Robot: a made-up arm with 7 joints. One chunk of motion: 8 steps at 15 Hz.
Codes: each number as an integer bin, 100 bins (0 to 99) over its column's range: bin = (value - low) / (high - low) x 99, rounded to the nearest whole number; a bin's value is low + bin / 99 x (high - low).
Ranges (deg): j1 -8..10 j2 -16..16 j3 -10..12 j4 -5..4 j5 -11..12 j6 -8..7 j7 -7..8
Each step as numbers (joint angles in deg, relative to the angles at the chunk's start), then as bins.
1 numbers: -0.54 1.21 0.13 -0.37 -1.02 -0.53 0.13
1 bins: 41 53 46 51 43 49 47
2 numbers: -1.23 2.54 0.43 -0.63 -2.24 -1.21 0.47
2 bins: 37 57 47 48 38 45 49
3 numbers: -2.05 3.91 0.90 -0.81 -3.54 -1.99 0.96
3 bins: 33 62 49 46 32 40 53
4 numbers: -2.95 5.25 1.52 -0.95 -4.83 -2.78 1.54
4 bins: 28 66 52 45 27 34 56
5 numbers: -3.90 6.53 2.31 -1.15 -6.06 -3.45 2.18
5 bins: 23 70 55 42 21 30 61
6 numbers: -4.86 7.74 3.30 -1.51 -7.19 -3.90 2.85
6 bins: 17 73 60 38 16 27 65
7 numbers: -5.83 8.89 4.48 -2.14 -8.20 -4.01 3.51
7 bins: 12 77 65 31 12 26 69
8 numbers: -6.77 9.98 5.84 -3.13 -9.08 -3.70 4.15
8 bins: 7 80 71 21 8 28 74
